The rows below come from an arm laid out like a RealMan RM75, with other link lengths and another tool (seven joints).
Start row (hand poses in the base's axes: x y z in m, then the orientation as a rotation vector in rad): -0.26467, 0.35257, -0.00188, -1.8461, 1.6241, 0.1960
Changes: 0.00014, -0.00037, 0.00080, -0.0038, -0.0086, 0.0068; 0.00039, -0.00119, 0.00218, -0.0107, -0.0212, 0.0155; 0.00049, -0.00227, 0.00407, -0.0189, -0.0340, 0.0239; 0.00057, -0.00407, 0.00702, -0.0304, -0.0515, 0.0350; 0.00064, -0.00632, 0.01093, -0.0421, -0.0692, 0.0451; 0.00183, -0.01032, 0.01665, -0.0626, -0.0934, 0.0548; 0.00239, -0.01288, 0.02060, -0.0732, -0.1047, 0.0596; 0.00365, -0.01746, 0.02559, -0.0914, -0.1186, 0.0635; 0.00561, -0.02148, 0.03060, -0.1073, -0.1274, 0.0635; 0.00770, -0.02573, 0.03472, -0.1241, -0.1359, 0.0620; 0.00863, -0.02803, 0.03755, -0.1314, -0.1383, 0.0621; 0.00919, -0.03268, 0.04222, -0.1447, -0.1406, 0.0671; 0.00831, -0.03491, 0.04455, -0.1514, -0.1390, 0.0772; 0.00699, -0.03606, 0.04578, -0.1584, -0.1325, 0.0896; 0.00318, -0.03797, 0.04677, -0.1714, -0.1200, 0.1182
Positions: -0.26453, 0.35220, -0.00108, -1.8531, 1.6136, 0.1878; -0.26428, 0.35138, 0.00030, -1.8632, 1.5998, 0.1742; -0.26418, 0.35030, 0.00219, -1.8739, 1.5865, 0.1593; -0.26410, 0.34850, 0.00514, -1.8882, 1.5687, 0.1386; -0.26403, 0.34625, 0.00905, -1.9015, 1.5515, 0.1170; -0.26284, 0.34225, 0.01477, -1.9193, 1.5330, 0.0822; -0.26228, 0.33969, 0.01872, -1.9284, 1.5243, 0.0652; -0.26102, 0.33511, 0.02371, -1.9416, 1.5171, 0.0393; -0.25906, 0.33109, 0.02872, -1.9510, 1.5160, 0.0182; -0.25697, 0.32684, 0.03284, -1.9598, 1.5168, -0.0040; -0.25604, 0.32454, 0.03567, -1.9646, 1.5173, -0.0122; -0.25548, 0.31989, 0.04034, -1.9777, 1.5152, -0.0231; -0.25636, 0.31766, 0.04267, -1.9913, 1.5091, -0.0227; -0.25768, 0.31651, 0.04390, -2.0082, 1.5044, -0.0171; -0.26149, 0.31460, 0.04489, -2.0443, 1.4904, -0.0038
